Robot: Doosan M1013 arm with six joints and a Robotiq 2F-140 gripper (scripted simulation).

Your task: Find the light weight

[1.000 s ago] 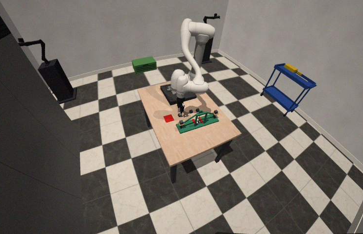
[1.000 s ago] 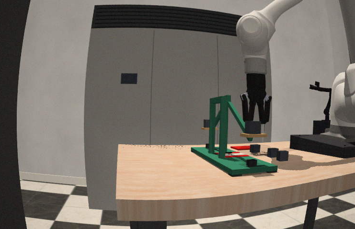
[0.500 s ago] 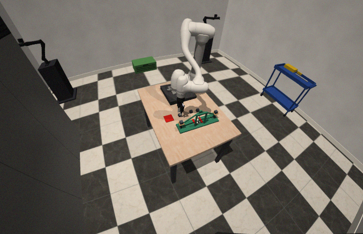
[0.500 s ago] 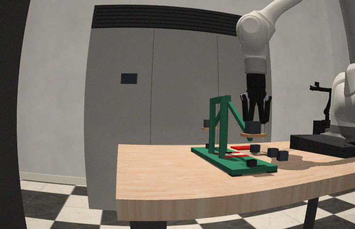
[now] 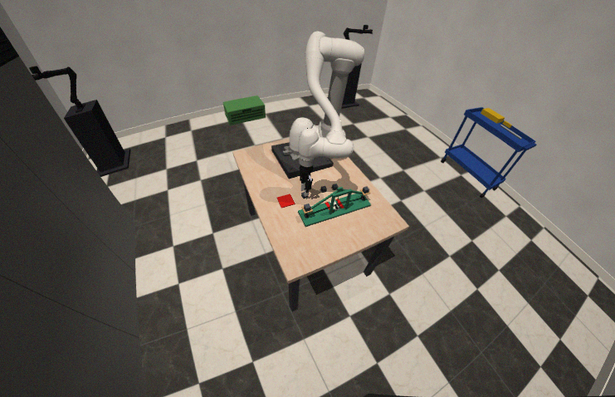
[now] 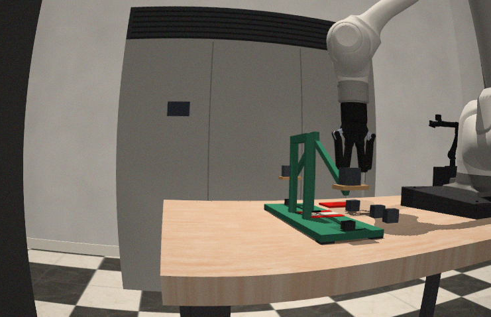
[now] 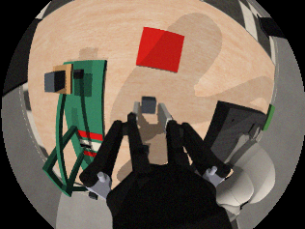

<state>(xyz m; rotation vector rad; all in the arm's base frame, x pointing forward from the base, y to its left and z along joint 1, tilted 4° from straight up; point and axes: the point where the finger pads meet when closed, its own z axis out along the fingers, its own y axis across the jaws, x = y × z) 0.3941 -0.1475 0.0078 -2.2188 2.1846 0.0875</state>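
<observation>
The flat red dish lies 10 mm behind my hand, 130 mm to the right of it and 70 mm below it. The rest, counted from my hand: green rocker balance (170 mm ahead, 130 mm to the left, 30 mm above).
</observation>
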